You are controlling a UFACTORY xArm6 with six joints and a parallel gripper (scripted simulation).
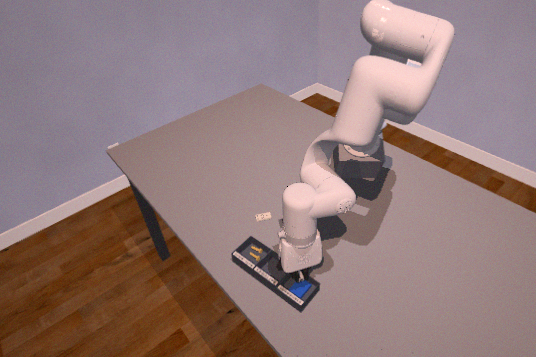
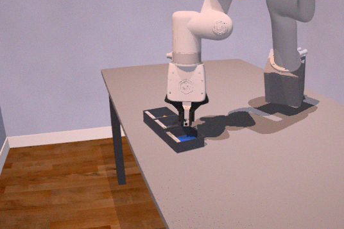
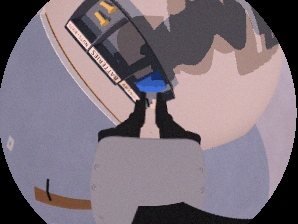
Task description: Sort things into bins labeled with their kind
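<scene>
Right now the blue block is 70 mm below my hand. Also, from my hand: cream domino (50 mm behind, 290 mm to the right, 80 mm below).
</scene>
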